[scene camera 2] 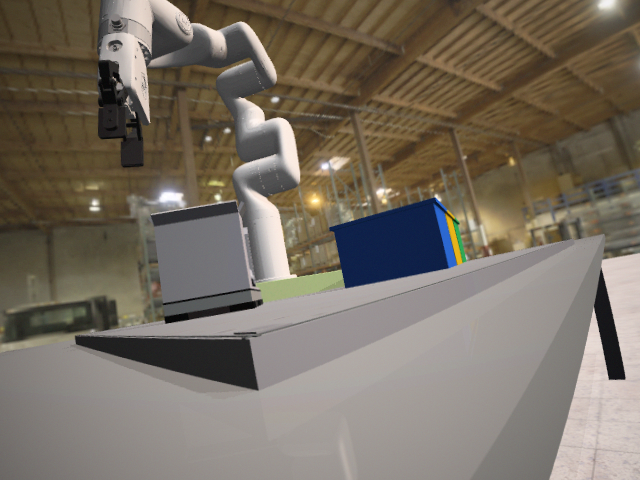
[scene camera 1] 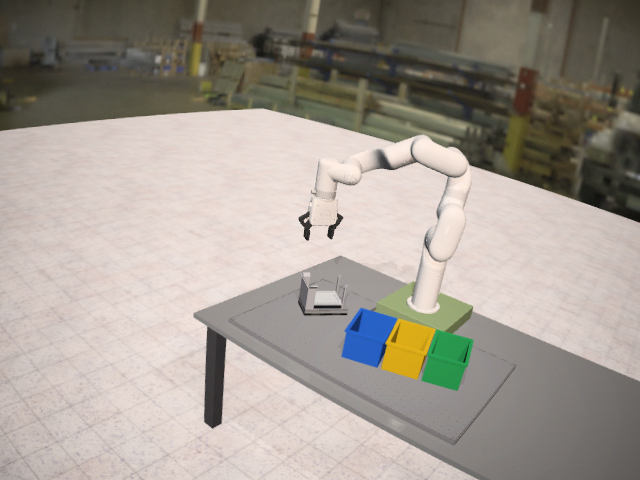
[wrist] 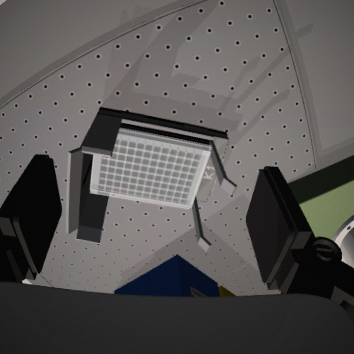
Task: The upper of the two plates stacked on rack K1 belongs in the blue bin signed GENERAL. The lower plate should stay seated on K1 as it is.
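Where they show: gripper, fingertip midpoint: point(scene camera 2: 123, 153) point(scene camera 1: 318, 238) point(wrist: 154, 188); arm's base, origin of the base link: point(scene camera 2: 272, 283) point(scene camera 1: 422, 305).
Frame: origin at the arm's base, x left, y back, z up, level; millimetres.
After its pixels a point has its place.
Observation:
My gripper point(scene camera 1: 318, 235) {y -210, x -369, z 190 mm} point(scene camera 2: 122, 144) {y -210, x -369, z 190 mm} point(wrist: 154, 188) {y -210, x -369, z 190 mm} is open and empty, high above rack K1 point(scene camera 1: 307, 295) {y -345, x -287, z 39 mm} point(scene camera 2: 201, 258) {y -318, x -323, z 22 mm} point(wrist: 102, 132) {y -277, x -352, z 29 mm}. The rack has a tall grey wall on one side and thin upright posts opposite. A pale, clear gridded plate point(scene camera 1: 326, 298) {y -264, x -260, z 11 mm} point(wrist: 150, 170) {y -260, x -280, z 8 mm} lies flat in it, seen between the fingers in the wrist view but well below them. I cannot tell the lower plate apart from the upper one. The rack's wall hides the plates in scene camera 2. The blue bin point(scene camera 1: 364, 348) {y -444, x 16, z 14 mm} point(scene camera 2: 390, 248) {y -390, x -68, z 5 mm} point(wrist: 170, 277) {y -325, x -87, z 2 mm} stands near the rack; its sign is unreadable.
A yellow bin point(scene camera 1: 403, 359) {y -410, x 136, z 16 mm} point(wrist: 226, 291) {y -267, x 51, z -31 mm} and a green bin point(scene camera 1: 445, 369) {y -373, x 264, z 23 mm} stand in a row beside the blue one. The arm stands on a light green base point(scene camera 1: 460, 315) {y 45, x 141, z 0 mm} point(scene camera 2: 310, 287) {y -117, x 15, z -28 mm} point(wrist: 330, 195) {y -53, x -125, z -1 mm} behind the bins. The rack and bins stand on a perforated board point(scene camera 1: 289, 351) {y -565, x -175, z -40 mm} point(wrist: 50, 115) {y -351, x -382, z -40 mm}.

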